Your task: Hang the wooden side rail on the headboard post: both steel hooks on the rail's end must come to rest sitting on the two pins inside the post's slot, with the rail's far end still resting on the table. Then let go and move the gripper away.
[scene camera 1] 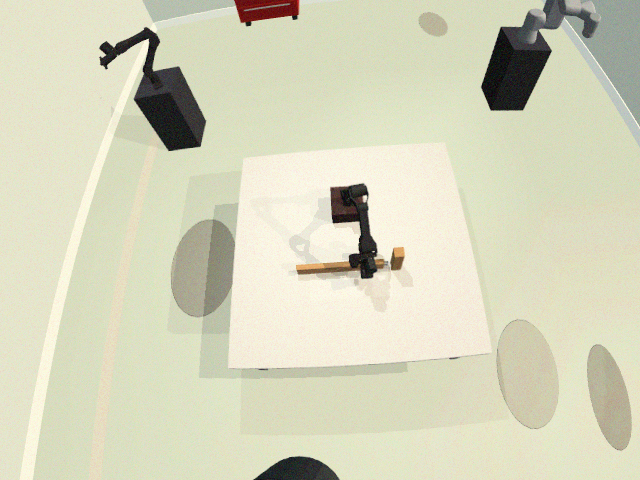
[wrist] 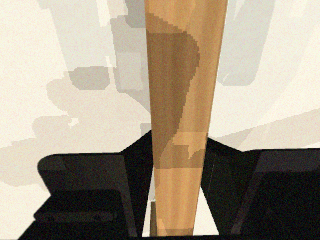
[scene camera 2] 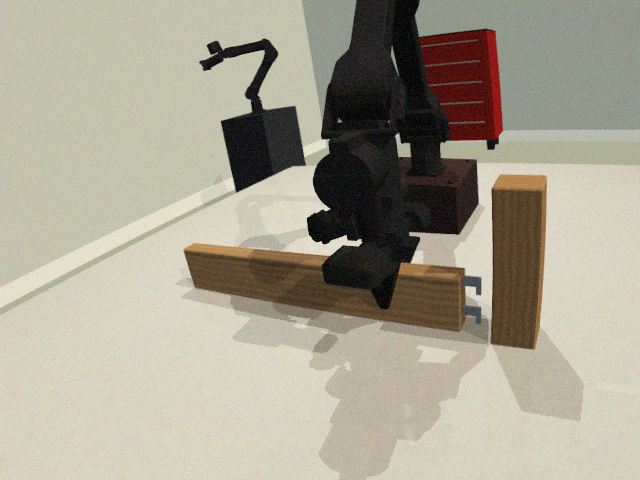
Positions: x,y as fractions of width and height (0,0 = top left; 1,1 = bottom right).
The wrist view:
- gripper: 0.53,0.56
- wooden side rail: 0.57,0.21
